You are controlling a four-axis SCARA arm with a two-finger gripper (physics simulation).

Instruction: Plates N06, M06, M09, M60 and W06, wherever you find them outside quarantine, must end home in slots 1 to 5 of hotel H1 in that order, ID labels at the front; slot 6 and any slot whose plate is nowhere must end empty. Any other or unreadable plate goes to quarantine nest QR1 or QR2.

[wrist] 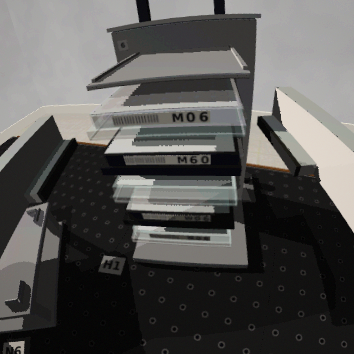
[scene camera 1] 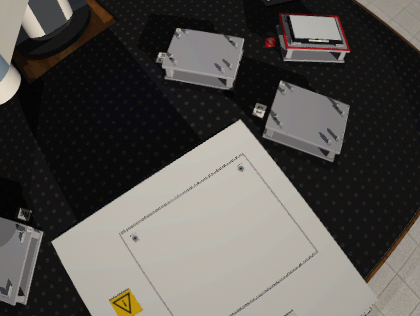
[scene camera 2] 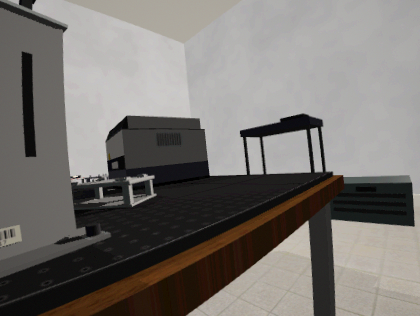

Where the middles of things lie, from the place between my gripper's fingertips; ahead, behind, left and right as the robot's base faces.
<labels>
Now: hand 2 cm short of the hotel shelf (wrist: 202,62), 7 cm to the left of it and 1 cm below it.
</labels>
